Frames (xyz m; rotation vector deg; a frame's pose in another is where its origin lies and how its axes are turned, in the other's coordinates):
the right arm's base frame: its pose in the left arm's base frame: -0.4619 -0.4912 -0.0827 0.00 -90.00 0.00
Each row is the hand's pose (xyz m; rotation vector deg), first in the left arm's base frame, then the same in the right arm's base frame.
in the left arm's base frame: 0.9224 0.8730 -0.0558 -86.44 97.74 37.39
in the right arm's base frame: 0.0269 1.3642 -1.3843 37.80 -117.88 -95.44
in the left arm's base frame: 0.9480 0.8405 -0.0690 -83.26 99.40 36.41
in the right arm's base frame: 0.0137 1.3317 -1.4099 36.18 -120.18 -92.41
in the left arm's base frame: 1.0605 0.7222 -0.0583 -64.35 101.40 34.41
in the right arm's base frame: 0.0244 1.2134 -1.5224 24.30 -135.17 -80.16
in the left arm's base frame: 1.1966 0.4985 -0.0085 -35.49 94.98 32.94
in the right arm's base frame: 0.0742 0.9897 -1.6585 2.32 -158.73 -62.27
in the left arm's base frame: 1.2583 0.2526 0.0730 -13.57 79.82 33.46
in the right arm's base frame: 0.1557 0.7438 -1.7202 19.22 165.41 45.45
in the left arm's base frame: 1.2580 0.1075 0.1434 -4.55 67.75 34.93
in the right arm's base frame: 0.2261 0.5987 -1.7199 28.34 153.79 36.83
